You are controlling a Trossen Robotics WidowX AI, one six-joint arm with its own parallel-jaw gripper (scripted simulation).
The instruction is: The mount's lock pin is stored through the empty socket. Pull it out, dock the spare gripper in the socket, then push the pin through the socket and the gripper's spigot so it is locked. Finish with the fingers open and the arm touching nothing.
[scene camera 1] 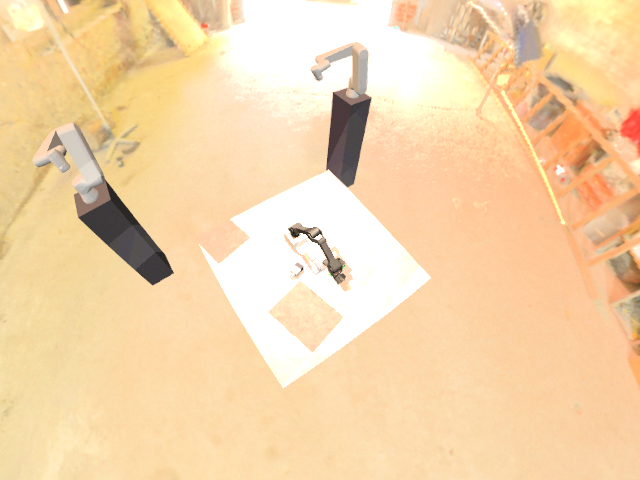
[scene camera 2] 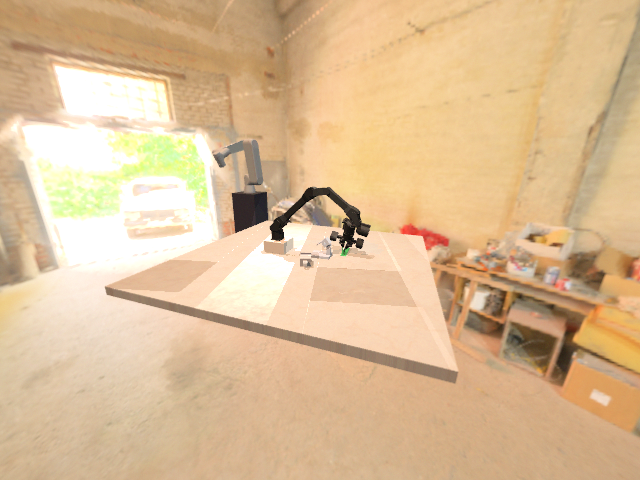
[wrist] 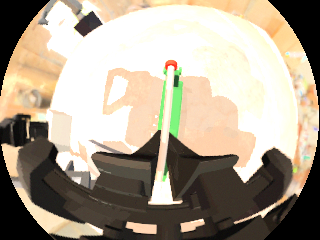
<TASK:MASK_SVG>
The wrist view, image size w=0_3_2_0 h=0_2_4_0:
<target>my gripper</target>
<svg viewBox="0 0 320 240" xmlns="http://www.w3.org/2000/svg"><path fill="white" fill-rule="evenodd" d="M16 157L17 176L33 205L61 219L103 229L103 235L80 235L80 239L49 233L55 240L264 240L299 197L295 192L284 203L269 209L264 217L253 216L283 199L293 179L293 164L288 155L283 155L279 148L267 149L260 157L261 167L244 183L233 169L239 161L235 153L200 156L169 132L169 183L173 201L181 203L149 204L161 129L132 155L93 152L92 161L100 176L92 189L65 175L57 164L59 151L55 143L49 143L44 136L25 143ZM125 227L128 221L156 225L155 233L135 232L135 229ZM204 219L204 225L199 224L191 231L181 232L181 223Z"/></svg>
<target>lock pin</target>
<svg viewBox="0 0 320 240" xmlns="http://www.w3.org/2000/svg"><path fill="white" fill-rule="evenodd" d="M175 60L165 61L165 69L168 71L167 85L165 85L159 157L157 157L155 192L161 191L165 160L167 160L169 124L171 124L173 77L175 77L177 61Z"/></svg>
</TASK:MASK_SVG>
